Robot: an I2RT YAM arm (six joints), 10 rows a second.
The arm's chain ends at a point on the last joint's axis. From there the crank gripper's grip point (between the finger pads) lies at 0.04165 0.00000 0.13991 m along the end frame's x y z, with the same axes.
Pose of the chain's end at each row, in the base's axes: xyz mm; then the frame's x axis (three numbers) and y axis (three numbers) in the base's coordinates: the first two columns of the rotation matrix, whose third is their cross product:
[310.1 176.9 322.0 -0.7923 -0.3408 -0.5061 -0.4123 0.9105 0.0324]
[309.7 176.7 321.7 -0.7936 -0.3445 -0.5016 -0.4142 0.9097 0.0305]
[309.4 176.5 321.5 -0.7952 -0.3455 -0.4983 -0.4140 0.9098 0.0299]
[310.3 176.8 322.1 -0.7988 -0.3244 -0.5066 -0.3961 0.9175 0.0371]
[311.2 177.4 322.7 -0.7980 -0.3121 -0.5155 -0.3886 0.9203 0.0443]
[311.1 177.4 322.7 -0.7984 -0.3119 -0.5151 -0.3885 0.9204 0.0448]
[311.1 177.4 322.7 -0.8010 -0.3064 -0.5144 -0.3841 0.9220 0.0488]
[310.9 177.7 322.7 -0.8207 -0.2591 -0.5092 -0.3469 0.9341 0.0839]
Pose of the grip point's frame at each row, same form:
[340.0 195.5 180.3 -0.7923 -0.3408 -0.5061 -0.4123 0.9105 0.0324]
[339.0 194.8 179.8 -0.7936 -0.3445 -0.5016 -0.4142 0.9097 0.0305]
[338.3 194.3 179.5 -0.7952 -0.3455 -0.4983 -0.4140 0.9098 0.0299]
[340.4 195.5 180.5 -0.7988 -0.3244 -0.5066 -0.3961 0.9175 0.0371]
[342.4 197.4 181.5 -0.7980 -0.3121 -0.5155 -0.3886 0.9203 0.0443]
[342.2 197.4 181.5 -0.7984 -0.3119 -0.5151 -0.3885 0.9204 0.0448]
[342.0 197.8 181.5 -0.8010 -0.3064 -0.5144 -0.3841 0.9220 0.0488]
[340.2 201.3 181.7 -0.8207 -0.2591 -0.5092 -0.3469 0.9341 0.0839]

